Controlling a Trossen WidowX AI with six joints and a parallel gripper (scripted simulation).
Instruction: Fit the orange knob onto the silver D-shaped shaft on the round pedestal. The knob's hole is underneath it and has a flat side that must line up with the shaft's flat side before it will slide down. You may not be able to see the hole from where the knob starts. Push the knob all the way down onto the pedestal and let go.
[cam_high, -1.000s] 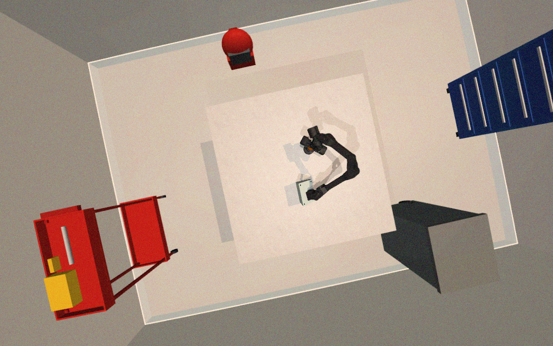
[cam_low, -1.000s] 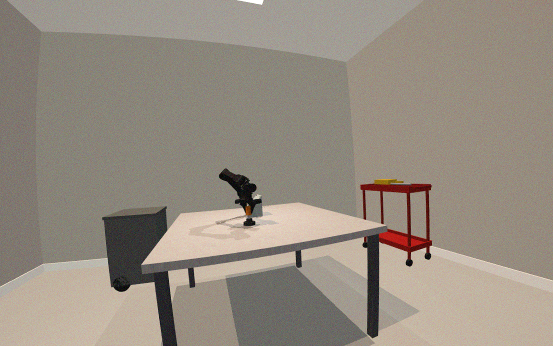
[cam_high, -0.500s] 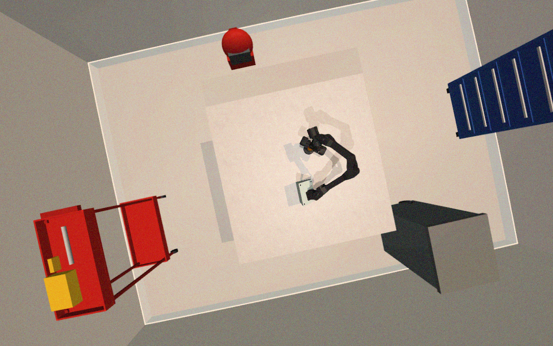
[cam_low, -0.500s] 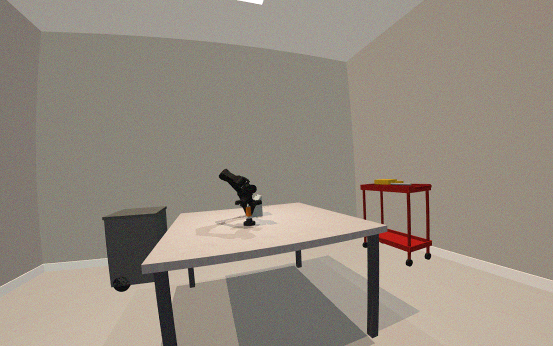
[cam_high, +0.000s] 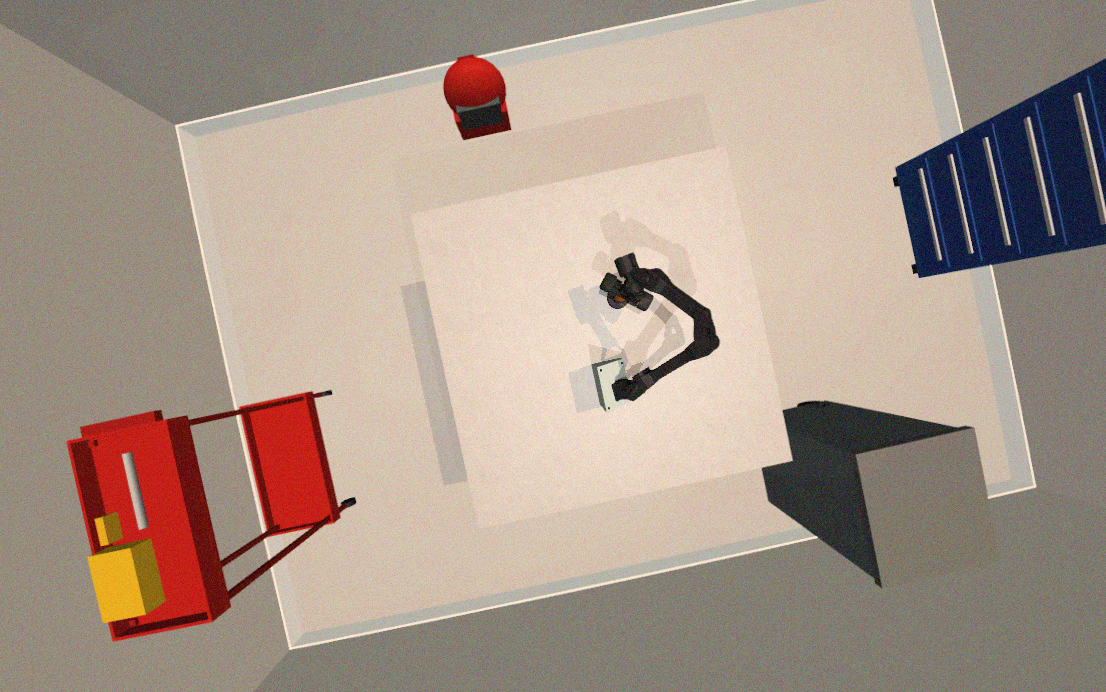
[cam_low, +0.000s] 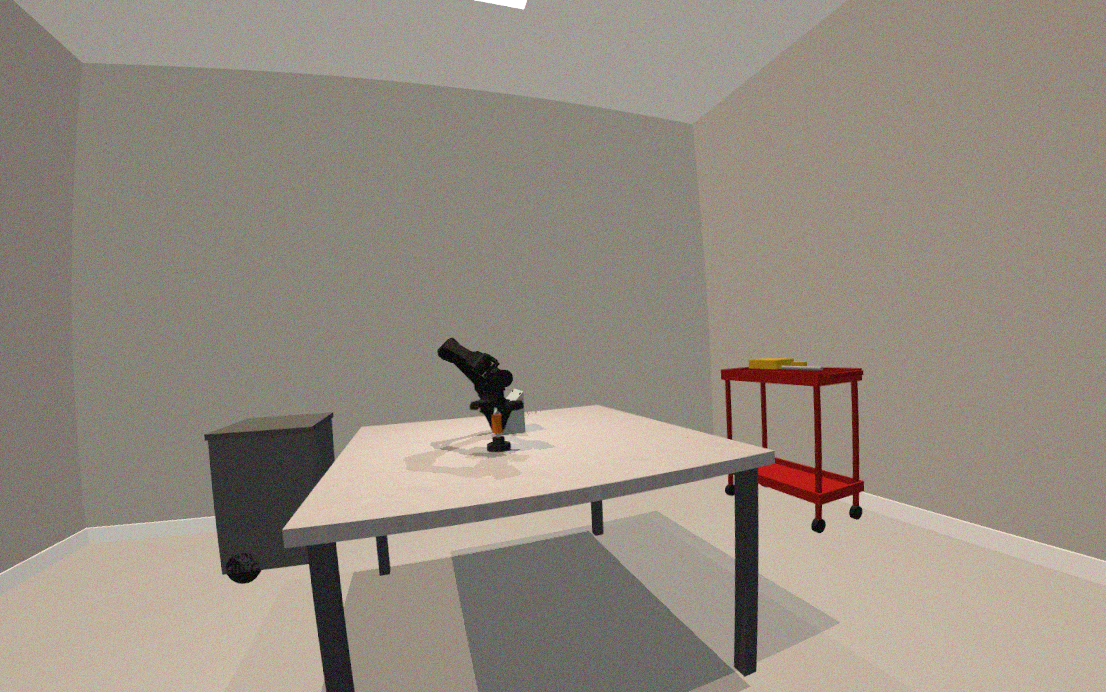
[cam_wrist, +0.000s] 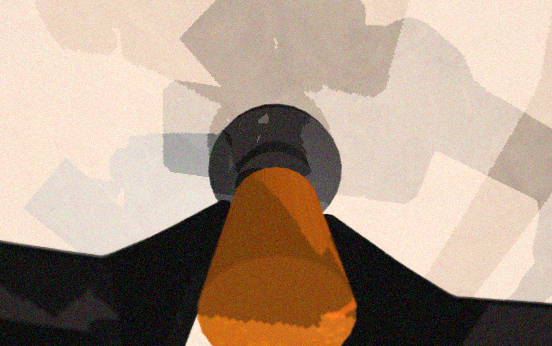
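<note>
The dark round pedestal is 40 mm below my gripper tip. Also, from my gripper tip: orange knob 30 mm above.
</note>
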